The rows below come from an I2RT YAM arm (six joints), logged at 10 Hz.
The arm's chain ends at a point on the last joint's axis. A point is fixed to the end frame.
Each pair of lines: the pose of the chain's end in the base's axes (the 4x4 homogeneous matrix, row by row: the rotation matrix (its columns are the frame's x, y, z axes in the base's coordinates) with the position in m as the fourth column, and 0 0 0 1 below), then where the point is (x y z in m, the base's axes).
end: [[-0.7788 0.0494 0.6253 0.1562], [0.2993 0.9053 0.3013 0.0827], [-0.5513 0.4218 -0.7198 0.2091], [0 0 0 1]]
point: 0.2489 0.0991 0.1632
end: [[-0.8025 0.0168 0.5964 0.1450], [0.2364 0.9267 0.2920 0.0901], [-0.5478 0.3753 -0.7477 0.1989], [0 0 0 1]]
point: 0.2360 0.1082 0.1501
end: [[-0.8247 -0.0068 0.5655 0.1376], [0.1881 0.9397 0.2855 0.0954], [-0.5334 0.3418 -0.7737 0.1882], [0 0 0 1]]
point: 0.2265 0.1149 0.1363
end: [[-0.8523 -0.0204 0.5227 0.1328], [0.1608 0.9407 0.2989 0.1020], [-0.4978 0.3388 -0.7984 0.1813], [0 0 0 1]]
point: 0.2188 0.1239 0.1256
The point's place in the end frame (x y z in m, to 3 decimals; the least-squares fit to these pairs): -0.042 0.000 0.096
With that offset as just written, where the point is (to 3 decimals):
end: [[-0.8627 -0.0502 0.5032 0.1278], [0.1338 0.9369 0.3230 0.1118], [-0.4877 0.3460 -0.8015 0.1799], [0 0 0 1]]
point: 0.212 0.137 0.123
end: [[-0.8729 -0.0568 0.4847 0.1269], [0.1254 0.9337 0.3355 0.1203], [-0.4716 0.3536 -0.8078 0.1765], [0 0 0 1]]
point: 0.210 0.147 0.119
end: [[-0.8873 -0.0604 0.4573 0.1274], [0.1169 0.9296 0.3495 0.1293], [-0.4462 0.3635 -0.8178 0.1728], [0 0 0 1]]
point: 0.209 0.158 0.113
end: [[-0.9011 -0.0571 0.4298 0.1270], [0.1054 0.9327 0.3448 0.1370], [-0.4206 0.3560 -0.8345 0.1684], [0 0 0 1]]
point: 0.206 0.166 0.106
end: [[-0.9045 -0.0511 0.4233 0.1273], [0.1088 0.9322 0.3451 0.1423], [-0.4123 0.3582 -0.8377 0.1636], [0 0 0 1]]
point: 0.206 0.171 0.100
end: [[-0.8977 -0.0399 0.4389 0.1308], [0.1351 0.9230 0.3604 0.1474], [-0.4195 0.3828 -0.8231 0.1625], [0 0 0 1]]
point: 0.211 0.176 0.101
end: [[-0.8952 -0.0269 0.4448 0.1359], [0.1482 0.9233 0.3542 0.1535], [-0.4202 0.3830 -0.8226 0.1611], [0 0 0 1]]
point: 0.216 0.181 0.100
